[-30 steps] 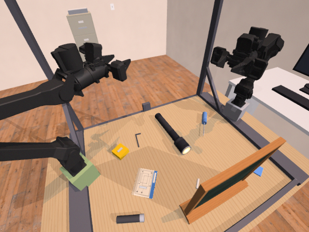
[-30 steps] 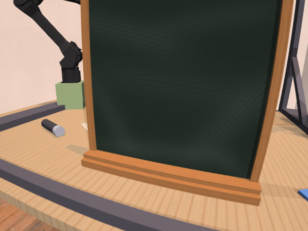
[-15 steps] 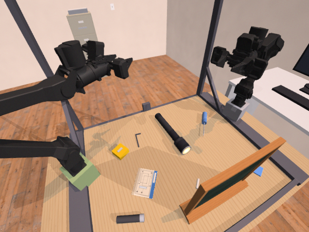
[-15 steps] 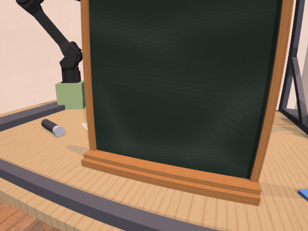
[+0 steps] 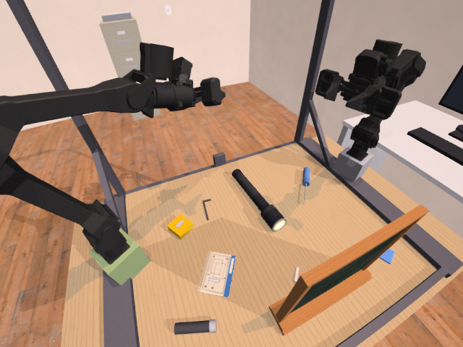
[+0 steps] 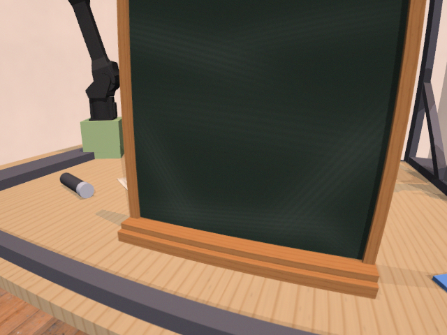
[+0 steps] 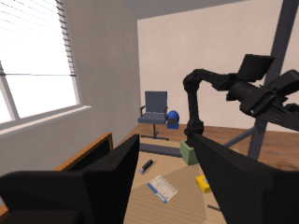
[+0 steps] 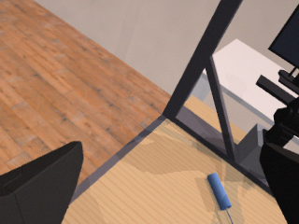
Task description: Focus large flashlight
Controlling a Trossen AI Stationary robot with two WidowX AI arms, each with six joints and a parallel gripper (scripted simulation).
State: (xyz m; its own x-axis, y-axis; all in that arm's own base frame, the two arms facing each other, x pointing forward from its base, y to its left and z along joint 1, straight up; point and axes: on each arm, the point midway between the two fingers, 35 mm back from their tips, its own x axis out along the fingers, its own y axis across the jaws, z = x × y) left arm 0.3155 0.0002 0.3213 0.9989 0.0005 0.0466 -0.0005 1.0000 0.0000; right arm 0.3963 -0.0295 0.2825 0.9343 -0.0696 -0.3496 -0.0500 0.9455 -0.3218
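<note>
Now: the flashlight head 40 cm below my left hand, 12 cm to the right of it and 1 cm behind it. The rest, counted from my left hand: chalk stick (42 cm below, 17 cm ahead, 16 cm to the right); then booklet (43 cm below, 36 cm to the right, 6 cm ahead); then blue pad (43 cm below, 24 cm ahead, 13 cm to the left).
</note>
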